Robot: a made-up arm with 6 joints.
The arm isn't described. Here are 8 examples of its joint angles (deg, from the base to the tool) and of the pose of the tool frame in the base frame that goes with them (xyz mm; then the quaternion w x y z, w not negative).
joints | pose
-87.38 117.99 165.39 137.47 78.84 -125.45 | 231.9 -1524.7 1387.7 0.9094 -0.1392 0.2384 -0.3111
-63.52 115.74 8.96 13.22 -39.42 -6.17 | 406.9 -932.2 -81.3 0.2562 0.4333 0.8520 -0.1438
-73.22 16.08 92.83 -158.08 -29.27 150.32 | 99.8 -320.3 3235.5 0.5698 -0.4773 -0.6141 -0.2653
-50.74 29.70 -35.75 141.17 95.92 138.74 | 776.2 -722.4 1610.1 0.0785 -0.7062 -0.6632 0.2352
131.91 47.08 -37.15 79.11 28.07 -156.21 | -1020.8 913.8 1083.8 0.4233 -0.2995 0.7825 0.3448
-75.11 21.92 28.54 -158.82 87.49 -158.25 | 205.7 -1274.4 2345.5 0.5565 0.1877 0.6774 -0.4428
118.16 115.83 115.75 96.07 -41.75 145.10 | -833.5 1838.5 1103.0 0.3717 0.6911 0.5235 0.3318
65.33 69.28 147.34 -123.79 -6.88 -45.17 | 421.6 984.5 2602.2 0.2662 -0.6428 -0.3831 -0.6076
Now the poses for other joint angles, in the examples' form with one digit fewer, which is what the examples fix.
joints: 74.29 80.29 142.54 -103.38 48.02 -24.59
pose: 566 1298 2292 0.021 0.954 0.125 0.271
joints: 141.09 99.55 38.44 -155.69 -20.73 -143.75
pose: -1564 1237 465 0.051 -0.407 -0.319 0.854
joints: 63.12 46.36 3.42 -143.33 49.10 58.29
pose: 853 1399 1486 0.824 0.194 0.492 -0.204
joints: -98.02 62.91 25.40 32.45 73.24 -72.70
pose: -156 -2043 1674 0.816 0.195 -0.379 -0.391
